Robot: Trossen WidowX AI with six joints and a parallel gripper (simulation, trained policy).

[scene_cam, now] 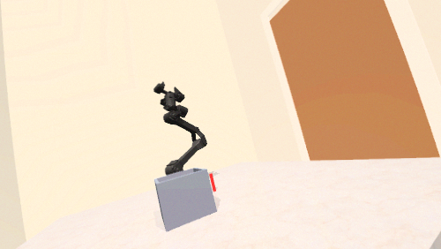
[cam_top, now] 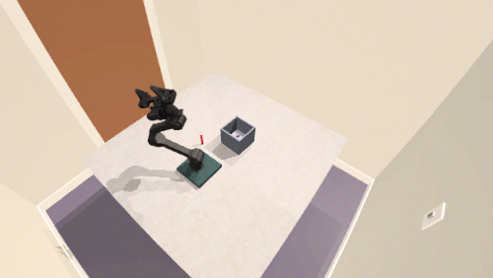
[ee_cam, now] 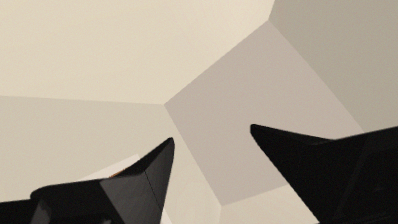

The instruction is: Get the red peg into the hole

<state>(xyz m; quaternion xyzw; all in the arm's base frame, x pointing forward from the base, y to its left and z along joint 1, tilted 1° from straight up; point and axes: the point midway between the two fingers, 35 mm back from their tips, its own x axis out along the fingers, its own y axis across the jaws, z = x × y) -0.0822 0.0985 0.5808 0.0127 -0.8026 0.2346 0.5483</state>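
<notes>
Right now my gripper tip is 28 cm short of the red peg and 60 cm above it. From my gripper tip the other things lie so: pale grey plate: 42 cm ahead, 19 cm to the right, 59 cm below.
</notes>
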